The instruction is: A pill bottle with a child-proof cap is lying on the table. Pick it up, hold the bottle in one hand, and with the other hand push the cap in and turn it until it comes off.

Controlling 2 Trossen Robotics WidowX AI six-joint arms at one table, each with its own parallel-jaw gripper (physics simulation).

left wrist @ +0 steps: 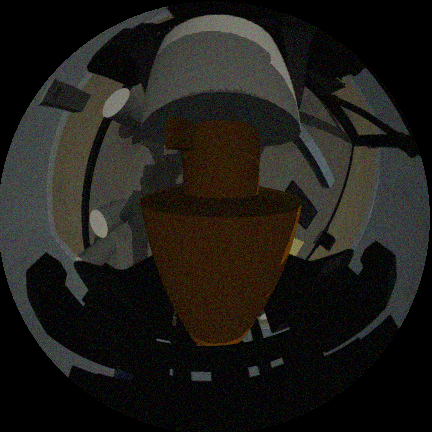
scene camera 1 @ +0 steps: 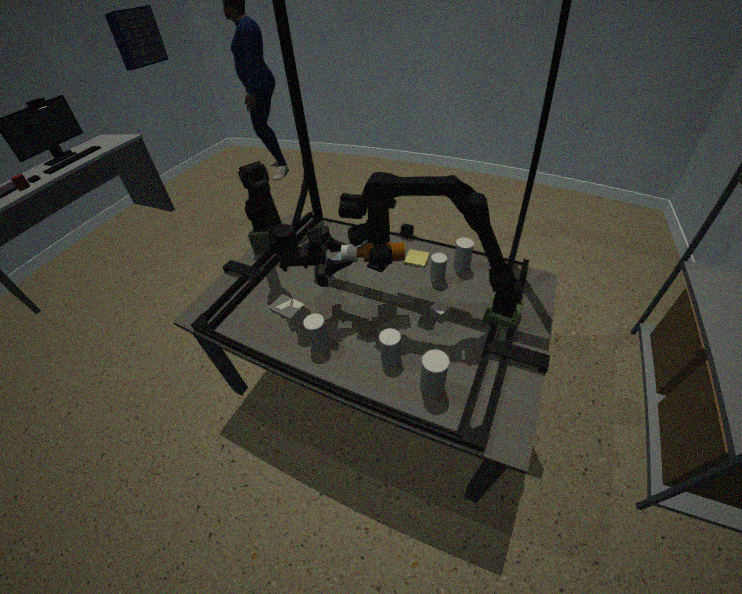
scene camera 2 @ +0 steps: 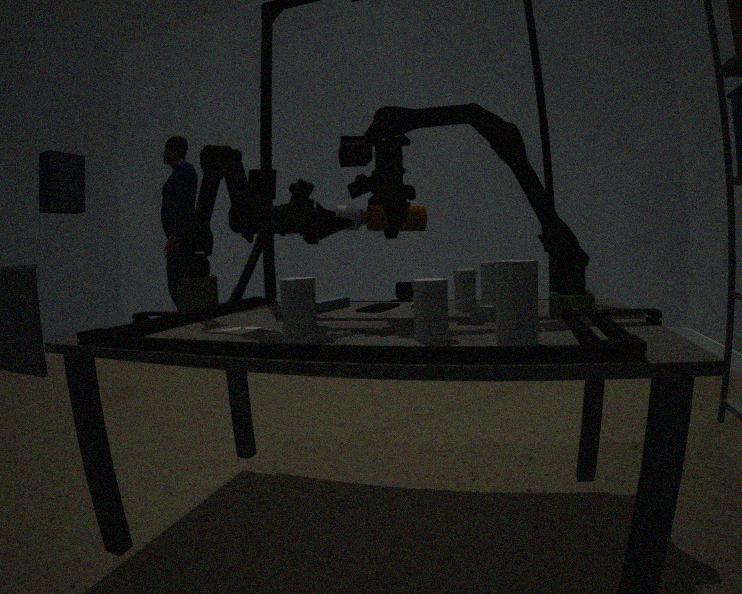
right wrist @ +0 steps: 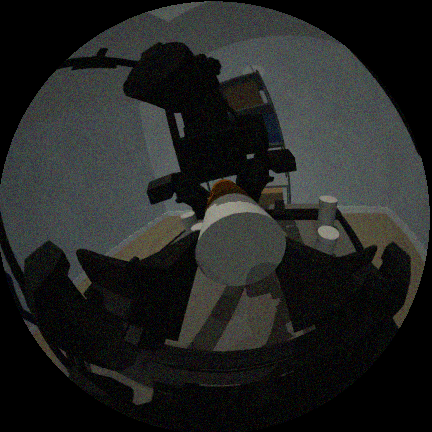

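An orange pill bottle [scene camera 1: 396,250] [scene camera 2: 415,218] [left wrist: 220,250] [right wrist: 225,188] is held level above the table. Its white cap [scene camera 1: 348,252] [scene camera 2: 350,214] [left wrist: 215,65] [right wrist: 240,250] points to the left of both scene views, and a stretch of orange neck with a small lug shows behind it in the left wrist view. My left gripper [scene camera 1: 378,255] [scene camera 2: 391,221] points down and is shut on the bottle body. My right gripper [scene camera 1: 336,255] [scene camera 2: 344,216] comes in sideways with its fingers against both sides of the cap; it is shut on the cap. The inside of the cap is hidden.
Several white-topped grey cylinders [scene camera 1: 434,377] [scene camera 1: 390,353] [scene camera 1: 314,337] [scene camera 1: 464,253] stand on the table. A yellow note [scene camera 1: 417,257], a white paper [scene camera 1: 287,305] and a dark flat object [scene camera 2: 377,307] lie there. A person [scene camera 1: 253,68] stands behind the table at the back left.
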